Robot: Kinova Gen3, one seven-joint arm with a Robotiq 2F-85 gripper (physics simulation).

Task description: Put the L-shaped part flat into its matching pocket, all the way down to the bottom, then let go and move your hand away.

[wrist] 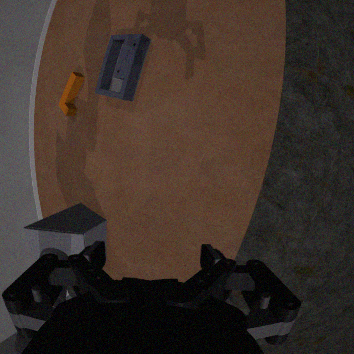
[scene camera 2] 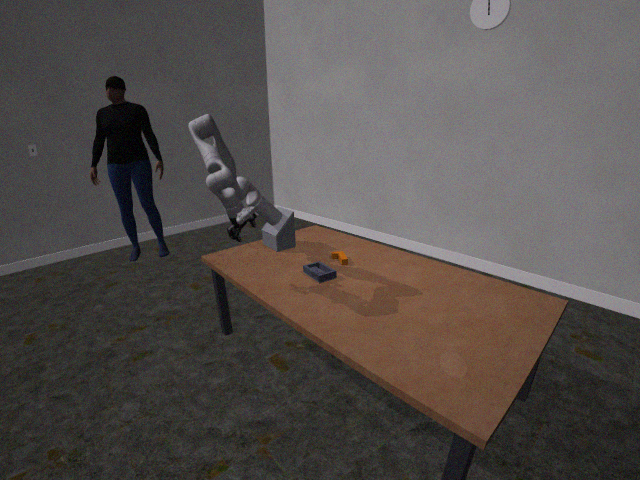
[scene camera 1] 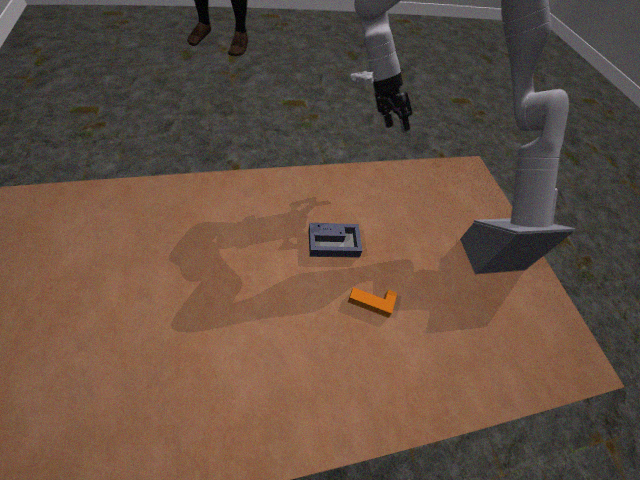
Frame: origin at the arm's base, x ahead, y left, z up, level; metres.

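Seen in the pictures: gripper, fingertip midpoint: (wrist: 152,253) (scene camera 2: 247,233) (scene camera 1: 397,129); arm's base, origin of the base link: (scene camera 2: 276,218) (scene camera 1: 529,224).
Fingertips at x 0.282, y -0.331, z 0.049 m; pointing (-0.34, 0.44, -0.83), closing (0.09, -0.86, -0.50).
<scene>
Pixels of each thing's top centre, then the offset from my fingertips to it. Level surfaces: height alone.
- orange L-shaped part, middle of its top: (scene camera 1: 373,295) (wrist: 68,93) (scene camera 2: 339,255) 0.174 m down, 0.150 m ahead, 0.415 m left
- blue-grey tray, middle of its top: (wrist: 115,63) (scene camera 1: 335,236) (scene camera 2: 319,267) 0.167 m down, 0.209 m ahead, 0.233 m left
- wooden table, its level: 0.204 m down
The orange L-shaped part (scene camera 1: 370,301) (scene camera 2: 340,257) (wrist: 72,91) lies flat on the table, apart from the tray and nearer the front in the first scene view. The blue-grey tray (scene camera 1: 334,253) (scene camera 2: 319,272) (wrist: 137,67) stands on the table with its L-shaped pocket open upward; the light pocket floor shows. My gripper (scene camera 1: 397,125) (scene camera 2: 242,233) (wrist: 152,253) is open and empty. It hangs high, beyond the table's far edge in the first scene view, well away from part and tray. In the wrist view its two fingers stand wide apart.
The wooden table (scene camera 1: 206,387) (scene camera 2: 439,330) (wrist: 200,150) bears the arm's grey wedge-shaped base (scene camera 1: 496,248) (scene camera 2: 279,233) (wrist: 72,220), to the right of the tray in the first scene view. Arm shadows fall across the table. A person (scene camera 2: 125,134) stands on the floor behind.
</scene>
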